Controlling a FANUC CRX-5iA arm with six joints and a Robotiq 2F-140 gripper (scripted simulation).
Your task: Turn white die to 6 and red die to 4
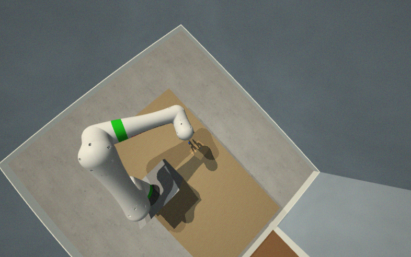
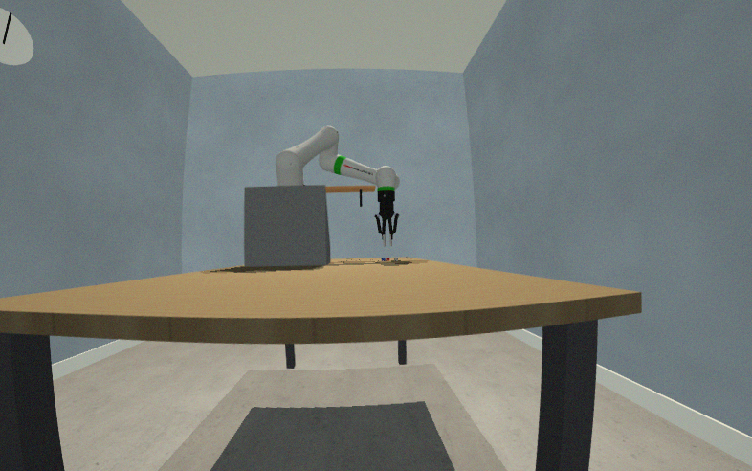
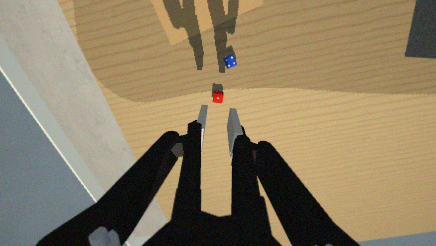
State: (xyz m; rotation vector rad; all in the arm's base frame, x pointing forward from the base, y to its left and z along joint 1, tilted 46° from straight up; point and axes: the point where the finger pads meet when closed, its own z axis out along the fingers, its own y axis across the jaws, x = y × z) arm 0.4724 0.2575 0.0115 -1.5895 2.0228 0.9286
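My gripper is now 1 cm to the left of the red die and 10 cm above it. The rest, counted from my hand: blue die: 3 cm behind, 6 cm to the right, 10 cm below; white die: 3 cm ahead, 18 cm to the right, 10 cm below; tan mat: 18 cm to the right, 11 cm below.
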